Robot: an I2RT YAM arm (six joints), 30 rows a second.
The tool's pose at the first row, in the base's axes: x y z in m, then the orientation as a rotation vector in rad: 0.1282 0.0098 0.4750 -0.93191 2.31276 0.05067
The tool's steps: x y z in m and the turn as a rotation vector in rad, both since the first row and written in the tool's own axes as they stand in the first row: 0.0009 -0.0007 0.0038 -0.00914 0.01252 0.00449; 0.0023 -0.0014 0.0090 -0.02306 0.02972 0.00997; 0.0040 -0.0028 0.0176 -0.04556 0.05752 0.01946; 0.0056 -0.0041 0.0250 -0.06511 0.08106 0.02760; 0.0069 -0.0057 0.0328 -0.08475 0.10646 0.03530; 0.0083 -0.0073 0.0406 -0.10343 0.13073 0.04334; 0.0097 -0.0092 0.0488 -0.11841 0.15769 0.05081; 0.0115 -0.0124 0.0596 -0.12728 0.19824 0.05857; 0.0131 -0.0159 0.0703 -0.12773 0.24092 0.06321; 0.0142 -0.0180 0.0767 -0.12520 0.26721 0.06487
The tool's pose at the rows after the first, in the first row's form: 0.1302 0.0097 0.4716 -0.93413 2.32801 0.05749; 0.1327 0.0097 0.4668 -0.93861 2.34885 0.06823; 0.1374 0.0098 0.4592 -0.94501 2.38279 0.08609; 0.1414 0.0098 0.4527 -0.95045 2.41161 0.10206; 0.1460 0.0098 0.4460 -0.95676 2.44191 0.11732; 0.1505 0.0098 0.4393 -0.96182 2.47114 0.13229; 0.1554 0.0096 0.4323 -0.96619 2.50203 0.14146; 0.1623 0.0090 0.4233 -0.96990 2.54489 0.13710; 0.1695 0.0081 0.4145 -0.97337 2.58704 0.11976; 0.1737 0.0075 0.4092 -0.97541 2.61196 0.10485
